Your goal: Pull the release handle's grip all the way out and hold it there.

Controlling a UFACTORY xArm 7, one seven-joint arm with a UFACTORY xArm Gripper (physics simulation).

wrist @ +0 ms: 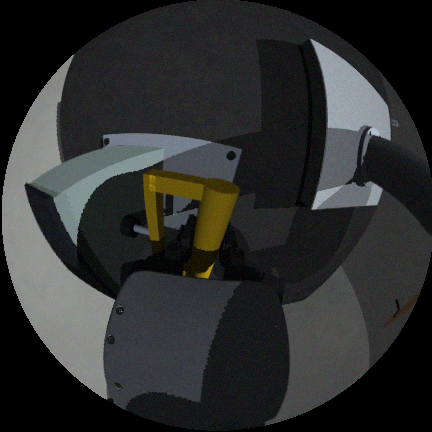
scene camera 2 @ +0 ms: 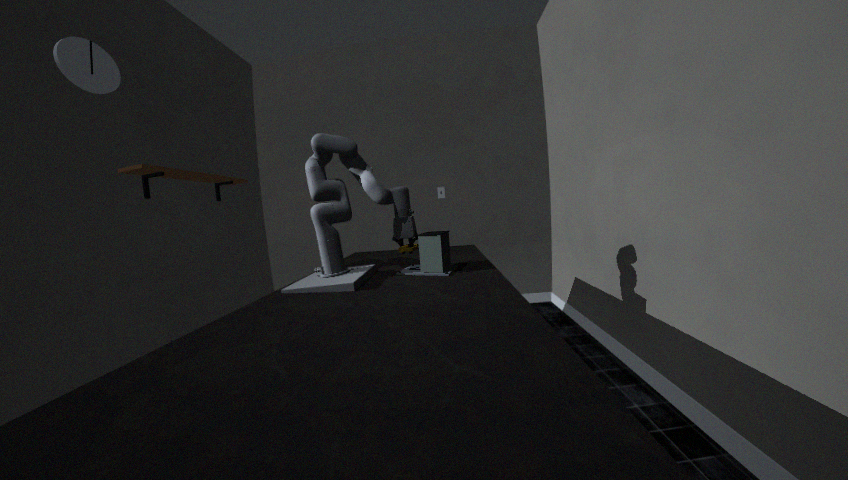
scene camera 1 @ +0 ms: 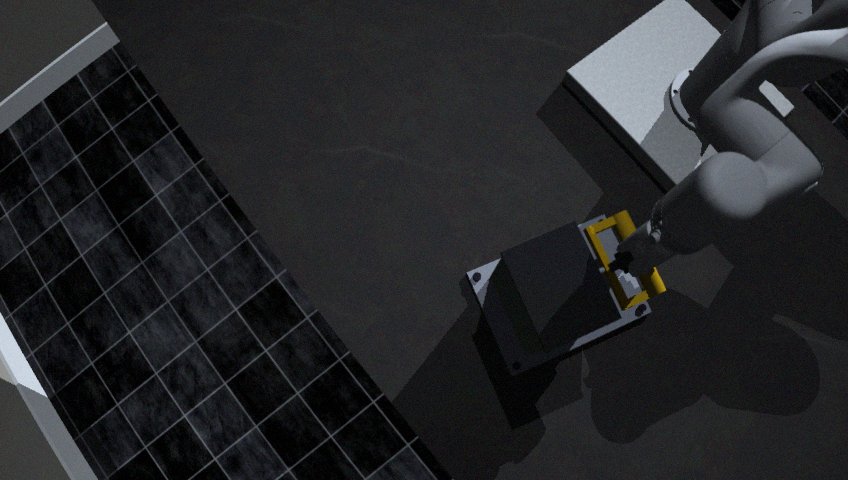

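The release handle is a yellow rectangular frame with a thick round grip along its outer side. A short grey rod joins the frame to the face of a pale green box with a dark top. The frame stands a short way off that face. The box is on a grey bolted plate. My gripper is shut on the grip, one dark finger inside the frame and one outside. The fingertips are partly hidden in shadow.
The arm's pale base slab lies beside the handle's side of the box. The dark table carries both. A wooden shelf and a round clock are on the left wall in scene camera 2.
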